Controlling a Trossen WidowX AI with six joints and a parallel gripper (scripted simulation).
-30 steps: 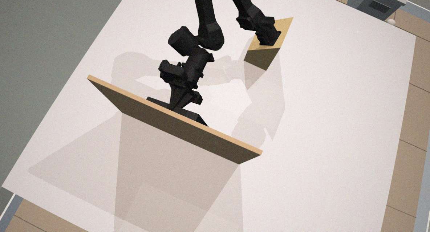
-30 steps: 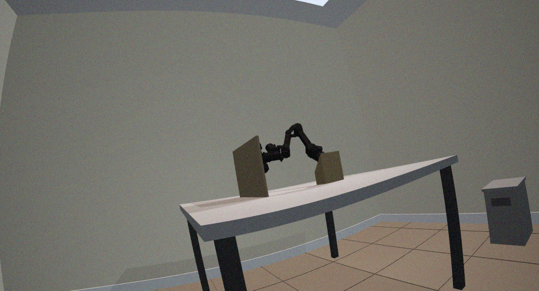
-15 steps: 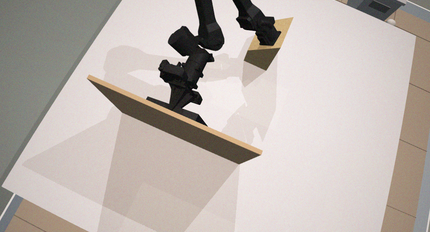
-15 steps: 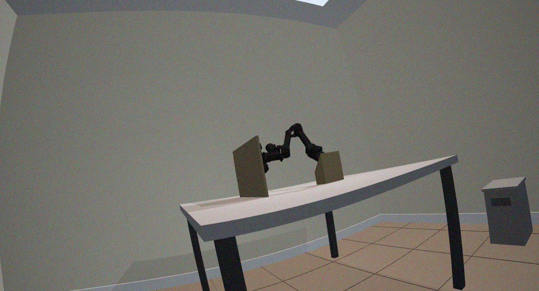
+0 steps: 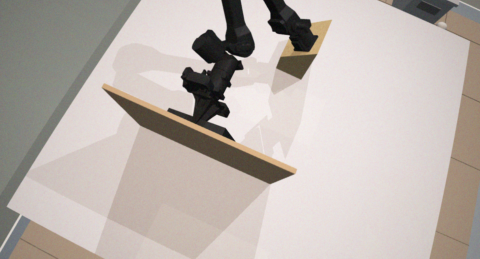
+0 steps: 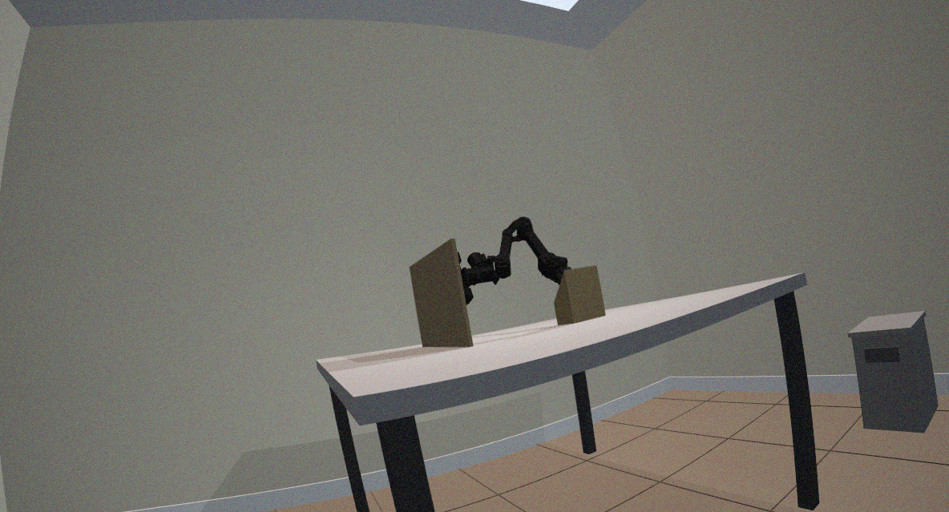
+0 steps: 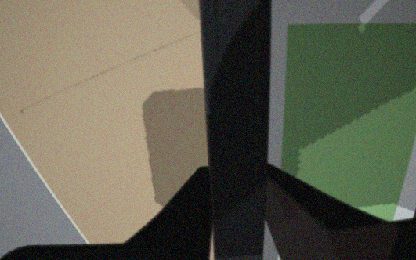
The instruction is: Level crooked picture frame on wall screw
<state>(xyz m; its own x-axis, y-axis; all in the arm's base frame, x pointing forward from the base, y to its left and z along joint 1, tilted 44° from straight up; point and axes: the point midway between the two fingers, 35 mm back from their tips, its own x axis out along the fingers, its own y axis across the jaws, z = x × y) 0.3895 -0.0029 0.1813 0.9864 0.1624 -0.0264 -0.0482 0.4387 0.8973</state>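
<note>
The black picture frame lies 1 cm to the left of my gripper tip and 5 cm below it. Round my gripper tip: wooden wall panel 1 cm ahead, 2 cm to the left, 7 cm below.
</note>
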